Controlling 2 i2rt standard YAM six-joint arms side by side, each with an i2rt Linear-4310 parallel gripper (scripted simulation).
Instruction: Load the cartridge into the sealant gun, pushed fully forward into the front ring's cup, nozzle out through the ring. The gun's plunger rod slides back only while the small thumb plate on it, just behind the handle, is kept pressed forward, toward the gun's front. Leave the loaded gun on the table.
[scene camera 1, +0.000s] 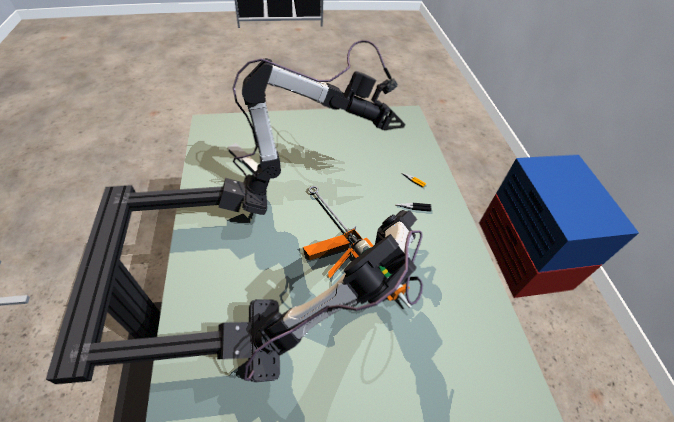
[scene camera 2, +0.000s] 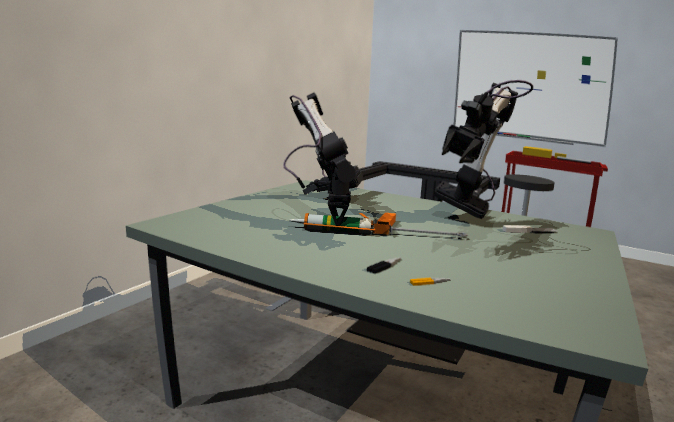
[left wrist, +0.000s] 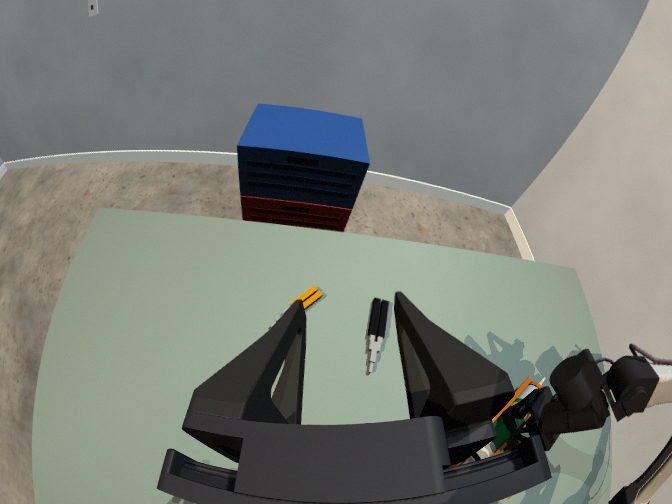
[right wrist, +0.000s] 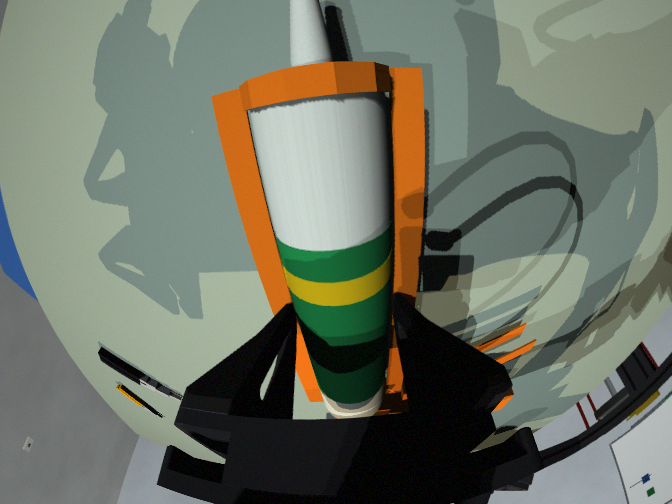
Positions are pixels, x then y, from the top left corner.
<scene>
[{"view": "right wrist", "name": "my right gripper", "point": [343, 307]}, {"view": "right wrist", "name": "orange sealant gun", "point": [405, 85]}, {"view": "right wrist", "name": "cartridge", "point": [324, 160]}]
</scene>
